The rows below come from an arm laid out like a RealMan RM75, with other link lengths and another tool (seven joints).
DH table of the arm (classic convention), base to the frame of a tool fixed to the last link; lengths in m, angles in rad. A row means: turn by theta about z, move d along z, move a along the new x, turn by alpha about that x. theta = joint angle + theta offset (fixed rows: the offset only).
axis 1: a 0, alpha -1.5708, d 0.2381, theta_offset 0
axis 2: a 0, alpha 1.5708, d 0, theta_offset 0
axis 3: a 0, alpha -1.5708, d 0.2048, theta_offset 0
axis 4: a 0, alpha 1.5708, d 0, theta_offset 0
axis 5: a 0, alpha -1.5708, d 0.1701, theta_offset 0
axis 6: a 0, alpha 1.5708, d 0, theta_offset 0
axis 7: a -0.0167, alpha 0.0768, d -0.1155, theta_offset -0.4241
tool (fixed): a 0, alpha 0, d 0.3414, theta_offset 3.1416
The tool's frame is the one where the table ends.
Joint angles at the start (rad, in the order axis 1, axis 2, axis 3, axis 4, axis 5, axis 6, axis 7):
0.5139 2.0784 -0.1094 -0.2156 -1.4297 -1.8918 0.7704
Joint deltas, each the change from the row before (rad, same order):
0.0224 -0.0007 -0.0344 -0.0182 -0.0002 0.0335 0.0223
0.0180 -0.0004 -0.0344 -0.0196 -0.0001 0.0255 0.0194
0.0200 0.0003 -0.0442 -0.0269 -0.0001 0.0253 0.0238
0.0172 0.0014 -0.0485 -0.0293 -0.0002 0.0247 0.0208
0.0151 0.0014 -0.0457 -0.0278 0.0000 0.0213 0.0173
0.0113 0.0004 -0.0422 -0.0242 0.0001 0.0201 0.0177
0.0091 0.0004 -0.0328 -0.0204 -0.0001 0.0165 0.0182
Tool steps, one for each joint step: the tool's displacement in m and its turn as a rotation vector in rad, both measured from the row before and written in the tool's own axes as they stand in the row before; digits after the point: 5 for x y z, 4 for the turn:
-0.00603 -0.00588 0.00967 0.0399 -0.0182 0.0166
-0.00415 -0.00572 0.00842 0.0400 -0.0137 0.0107
-0.00352 -0.00749 0.00996 0.0519 -0.0125 0.0099
-0.00323 -0.00810 0.00961 0.0544 -0.0136 0.0046
-0.00223 -0.00747 0.00893 0.0506 -0.0108 0.0003
-0.00225 -0.00623 0.00750 0.0442 -0.0123 0.0013
-0.00161 -0.00450 0.00616 0.0342 -0.0100 0.0031

